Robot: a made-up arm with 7 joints.
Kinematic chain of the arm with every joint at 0, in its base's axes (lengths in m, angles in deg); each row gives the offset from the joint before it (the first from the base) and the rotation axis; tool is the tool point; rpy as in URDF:
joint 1: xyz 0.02 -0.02 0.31 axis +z
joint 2: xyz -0.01 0 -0.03 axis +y
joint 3: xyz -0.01 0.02 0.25 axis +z
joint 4: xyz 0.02 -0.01 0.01 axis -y
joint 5: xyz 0.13 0 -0.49 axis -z
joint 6: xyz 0 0.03 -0.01 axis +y
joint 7: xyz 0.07 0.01 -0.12 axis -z
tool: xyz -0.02 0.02 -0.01 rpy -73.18 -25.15 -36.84
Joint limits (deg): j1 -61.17..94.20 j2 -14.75..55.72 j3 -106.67..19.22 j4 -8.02..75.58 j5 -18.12..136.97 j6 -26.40..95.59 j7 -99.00..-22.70
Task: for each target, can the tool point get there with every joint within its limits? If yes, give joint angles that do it. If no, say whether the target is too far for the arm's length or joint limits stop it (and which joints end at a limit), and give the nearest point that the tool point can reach.
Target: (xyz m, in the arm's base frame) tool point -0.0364 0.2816 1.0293
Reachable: no: joint limits stop it (at a limit: joint 1, joint 2, joint 4, joint 5, joint 6, joint 7) | nearest point -0.0507 0.4403 0.7997 | short by 0.279 m
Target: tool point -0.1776 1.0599 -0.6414
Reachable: no: too far | nearest point -0.0891 0.5763 -0.1129 | short by 0.722 m
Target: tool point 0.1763 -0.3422 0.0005
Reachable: yes | joints 22.96 -8.57 -80.86 20.27 110.53 -1.10 -63.14
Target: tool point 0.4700 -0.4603 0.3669
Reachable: yes | joints 26.28 1.05 -68.79 61.58 66.06 16.54 -87.13
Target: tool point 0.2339 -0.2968 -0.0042
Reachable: yes | joints 11.89 -5.53 -66.59 17.90 54.43 15.84 -72.99
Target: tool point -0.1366 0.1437 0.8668
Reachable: no: joint limits stop it (at a limit: joint 1, joint 2, joint 4, joint 5, joint 6) | nearest point -0.2375 0.3901 0.7878 | short by 0.278 m
